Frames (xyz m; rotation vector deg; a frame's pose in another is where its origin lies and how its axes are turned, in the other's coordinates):
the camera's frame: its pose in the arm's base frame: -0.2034 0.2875 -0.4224 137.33 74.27 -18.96
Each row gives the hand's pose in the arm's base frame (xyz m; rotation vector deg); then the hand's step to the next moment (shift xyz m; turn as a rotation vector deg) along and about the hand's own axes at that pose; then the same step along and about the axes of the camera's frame.
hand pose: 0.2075 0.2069 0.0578 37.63 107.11 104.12
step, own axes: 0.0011 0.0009 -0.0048 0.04 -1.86 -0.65
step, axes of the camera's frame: -0.0048 -0.0014 0.0005 0.06 -0.57 1.89
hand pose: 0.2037 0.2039 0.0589 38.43 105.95 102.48
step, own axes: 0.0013 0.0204 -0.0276 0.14 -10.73 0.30
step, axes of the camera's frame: -0.0329 -0.0008 -0.0098 4.10 -2.56 9.59
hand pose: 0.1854 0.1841 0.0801 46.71 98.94 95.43
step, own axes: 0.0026 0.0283 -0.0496 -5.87 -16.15 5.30
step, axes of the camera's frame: -0.0543 -0.0121 -0.0132 9.12 3.31 15.14
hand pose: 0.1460 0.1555 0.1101 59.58 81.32 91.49
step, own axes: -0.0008 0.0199 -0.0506 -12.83 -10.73 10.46
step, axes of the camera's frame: -0.0486 -0.0241 -0.0041 7.50 13.10 12.70
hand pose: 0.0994 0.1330 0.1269 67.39 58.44 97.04
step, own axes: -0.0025 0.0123 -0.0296 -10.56 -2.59 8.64
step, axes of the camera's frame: -0.0261 -0.0187 0.0024 1.81 12.27 6.25
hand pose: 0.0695 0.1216 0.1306 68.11 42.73 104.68
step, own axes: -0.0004 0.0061 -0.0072 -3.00 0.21 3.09
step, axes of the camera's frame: -0.0081 -0.0048 0.0000 -0.04 4.18 1.06
